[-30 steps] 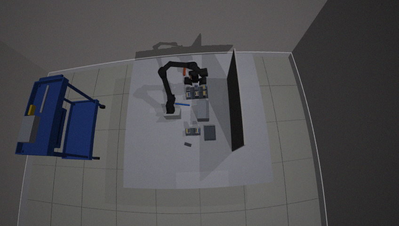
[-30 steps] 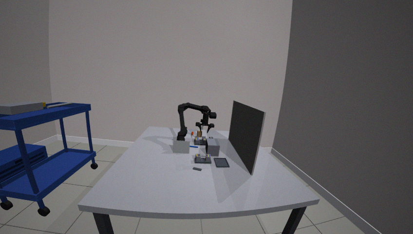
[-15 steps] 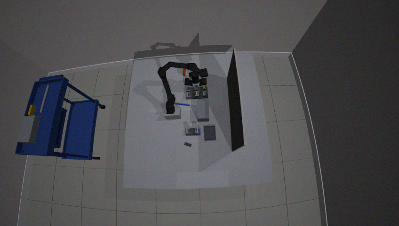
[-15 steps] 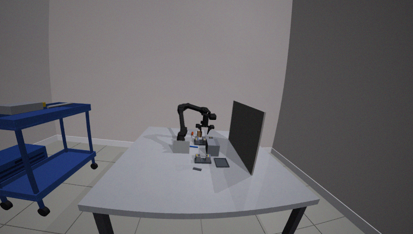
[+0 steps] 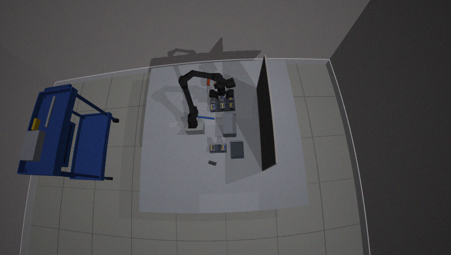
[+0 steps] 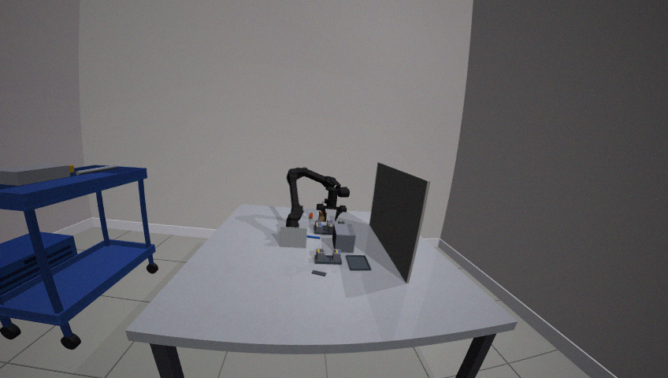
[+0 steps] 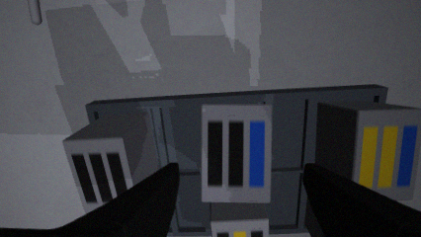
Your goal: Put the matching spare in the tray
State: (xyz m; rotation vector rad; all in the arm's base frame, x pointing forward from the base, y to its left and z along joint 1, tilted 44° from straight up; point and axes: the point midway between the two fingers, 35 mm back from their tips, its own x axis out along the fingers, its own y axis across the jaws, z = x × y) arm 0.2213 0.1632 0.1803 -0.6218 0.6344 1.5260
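My gripper tip is now 41 cm to the left of the dark tray, 12 cm short of it and 6 cm above it. From my gripper tip the other things lie so: grey mounted unit 22 cm to the right, 6 cm ahead, 1 cm below; then small rack 40 cm to the right, 5 cm below, 3 cm behind; then blue pen 15 cm to the right, 13 cm behind, 5 cm below.
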